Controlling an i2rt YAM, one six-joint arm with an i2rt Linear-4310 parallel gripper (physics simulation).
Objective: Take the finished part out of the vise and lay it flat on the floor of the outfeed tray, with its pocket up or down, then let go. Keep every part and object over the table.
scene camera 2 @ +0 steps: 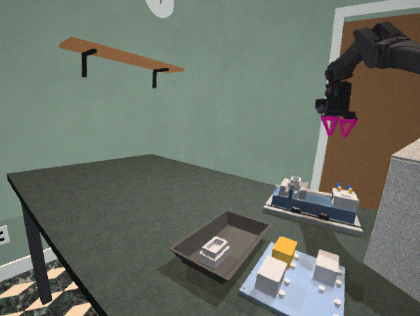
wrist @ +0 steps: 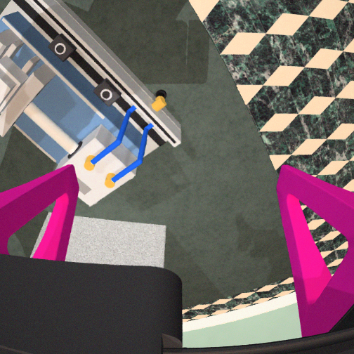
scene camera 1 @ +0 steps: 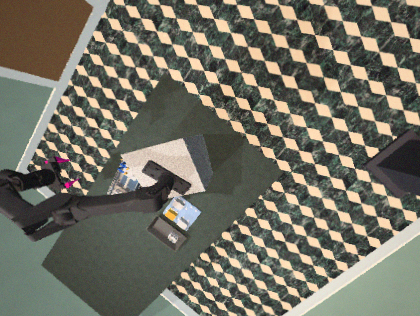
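Where they show: gripper, fingertip midpoint: (scene camera 2: 337,136) (scene camera 1: 74,169); arm's base at its link origin: (scene camera 1: 167,177).
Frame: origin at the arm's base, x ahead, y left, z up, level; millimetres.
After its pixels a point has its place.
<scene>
The vise (scene camera 1: 131,184) {x 330, y -161, z -245 mm} (scene camera 2: 317,206) {x 313, y -129, z -253 mm} (wrist: 52,97) has a blue body and a white block with blue air lines. The finished part (scene camera 2: 295,183) {x 398, y -144, z -200 mm} (wrist: 7,82) is a small light-grey piece with a pocket, between the vise jaws; it is cut off at the left edge of the wrist view. My gripper (scene camera 1: 66,172) {x 324, y -361, z -34 mm} (scene camera 2: 338,135) {x 324, y -361, z -34 mm} (wrist: 177,175) is open with its magenta fingers wide apart, high above the vise's air-line end, with no part between them. The dark outfeed tray (scene camera 1: 159,229) {x 473, y 156, z -293 mm} (scene camera 2: 235,244) {x 425, y 177, z -293 mm} holds another grey part (scene camera 1: 173,237) {x 416, y 251, z -260 mm} (scene camera 2: 215,251) {x 415, y 271, z -258 mm}, pocket up, near one end.
A light-blue plate (scene camera 1: 189,221) {x 279, y 255, z -296 mm} (scene camera 2: 304,286) {x 253, y 193, z -297 mm} with two white blocks and a yellow block (scene camera 1: 170,214) {x 310, y 136, z -261 mm} (scene camera 2: 284,250) {x 312, y 162, z -261 mm} stands beside the tray. A large speckled box (scene camera 1: 170,156) {x -91, y -41, z 35 mm} (scene camera 2: 395,220) {x 131, y 35, z -173 mm} (wrist: 117,244) stands by the vise. The table edge runs right of the vise in the wrist view.
</scene>
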